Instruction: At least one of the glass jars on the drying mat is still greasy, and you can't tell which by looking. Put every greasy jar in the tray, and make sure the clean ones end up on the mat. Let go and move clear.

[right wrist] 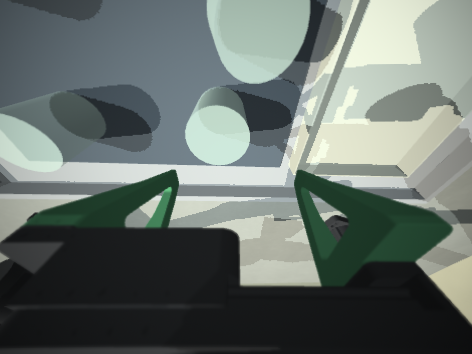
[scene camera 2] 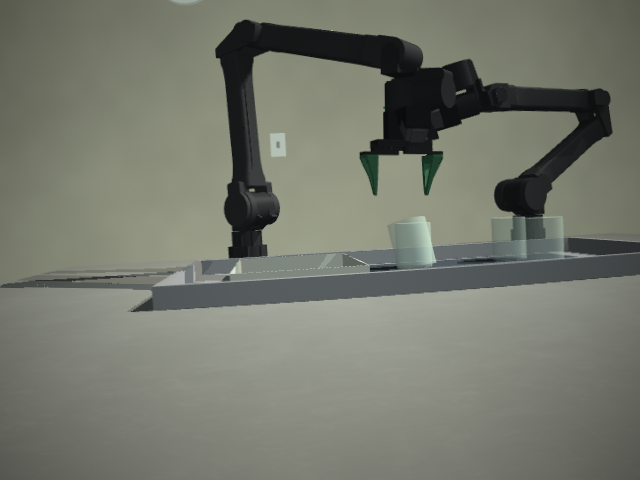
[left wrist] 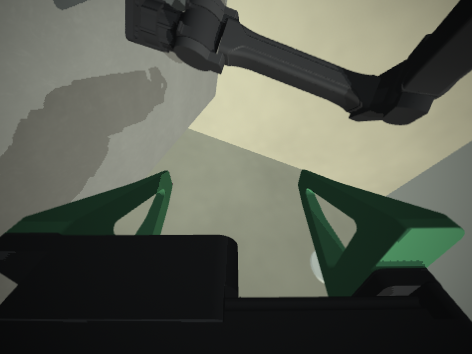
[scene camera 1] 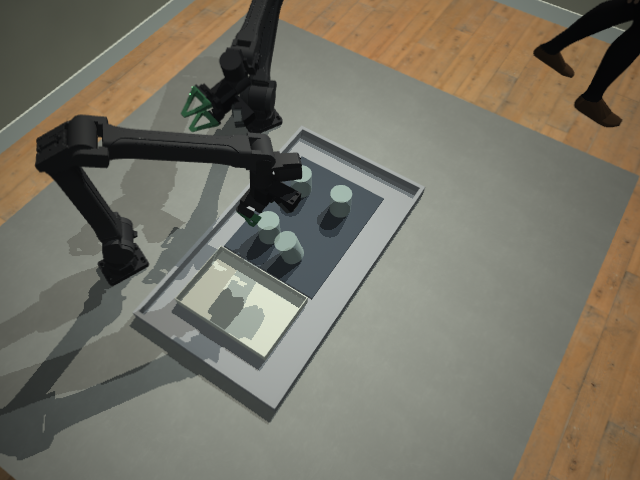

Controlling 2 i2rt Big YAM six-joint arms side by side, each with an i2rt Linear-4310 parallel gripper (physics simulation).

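Frame: origin at the left arm's base, x right, y back, z down, level; metres.
Seen in the pictures: left gripper, fingertip midpoint: [left wrist: 235,177] [scene camera 1: 186,123]; right gripper, fingertip midpoint: [right wrist: 236,176] [scene camera 2: 401,195] [scene camera 1: 261,213]; left arm's base, link origin: [scene camera 1: 262,121]; right arm's base, link origin: [right wrist: 338,229] [left wrist: 146,22] [scene camera 1: 124,265].
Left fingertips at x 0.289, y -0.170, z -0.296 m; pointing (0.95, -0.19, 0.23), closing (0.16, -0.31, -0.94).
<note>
Offsets run from my left fingertips to a thing's top centre. Level surfaces: height alone.
Four pale green glass jars stand on the dark mat {dz +0.292 m} [scene camera 1: 320,258] [right wrist: 145,45]. One jar {dx -0.116, dy -0.343, dz +0.200 m} [scene camera 1: 288,248] [right wrist: 257,35] near the tray is tilted. An upright jar {dx -0.098, dy -0.251, dz +0.212 m} [scene camera 1: 268,227] [right wrist: 217,130] stands close beside it; they overlap in scene camera 2. Two jars stand farther off: one jar {dx -0.263, dy -0.150, dz +0.212 m} [scene camera 1: 303,180] is partly behind the right arm, another jar {dx -0.329, dy -0.274, dz +0.212 m} [scene camera 1: 340,201] is in plain sight. The cream tray {dx +0.069, dy -0.407, dz +0.264 m} [scene camera 1: 222,328] [scene camera 2: 310,272] [right wrist: 334,80] holds no jar. My right gripper [scene camera 1: 267,211] [scene camera 2: 400,194] [right wrist: 236,176] is open, above the near pair. My left gripper [scene camera 1: 187,121] [left wrist: 235,177] is open and empty, away from the mat.
A light grey board with a raised rim [scene camera 1: 361,159] [scene camera 2: 320,286] bears the mat and the tray. The right arm [scene camera 1: 170,147] [scene camera 2: 320,46] reaches over the mat. The left arm [scene camera 1: 263,46] [scene camera 2: 547,98] is folded near its base. A person's legs [scene camera 1: 594,62] show at the upper right.
</note>
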